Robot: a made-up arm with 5 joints. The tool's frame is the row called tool.
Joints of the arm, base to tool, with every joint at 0 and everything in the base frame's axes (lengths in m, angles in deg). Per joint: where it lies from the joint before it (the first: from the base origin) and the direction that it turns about. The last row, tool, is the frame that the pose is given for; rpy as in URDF.
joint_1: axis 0 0 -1 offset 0.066 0 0.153
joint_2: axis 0 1 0 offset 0.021 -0.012 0.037
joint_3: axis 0 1 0 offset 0.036 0 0.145
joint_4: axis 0 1 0 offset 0.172 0 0.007
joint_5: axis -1 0 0 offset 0.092 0.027 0
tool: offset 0 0 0 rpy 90 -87.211 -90
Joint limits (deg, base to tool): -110..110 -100..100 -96.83..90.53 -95..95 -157.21..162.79
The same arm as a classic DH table. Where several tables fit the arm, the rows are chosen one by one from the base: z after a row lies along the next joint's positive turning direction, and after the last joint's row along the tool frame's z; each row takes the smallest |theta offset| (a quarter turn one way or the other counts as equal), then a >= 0, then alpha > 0; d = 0 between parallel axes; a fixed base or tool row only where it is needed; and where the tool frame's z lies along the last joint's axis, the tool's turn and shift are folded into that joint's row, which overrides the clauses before.
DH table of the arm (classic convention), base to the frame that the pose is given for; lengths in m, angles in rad. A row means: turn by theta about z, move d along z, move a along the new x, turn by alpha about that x. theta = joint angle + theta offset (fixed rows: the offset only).
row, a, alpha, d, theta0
base (fixed), 0.066, 3.1416, 0, 0
joint_1, 0.021, 1.5708, -0.19, 0
joint_2, 0.1494, 0, 0, -1.3274
joint_3, 0.1721, 0, 0, 1.2868
joint_4, 0, 1.5708, 0.015, -1.5301
joint_5, 0, 0, -0.092, -0.0487
Joint limits (rad, base to tool): -1.9199..1.9199 -1.7453..1.7453 -1.69..1.58 -1.6581..1.6581 -2.7438..2.8412

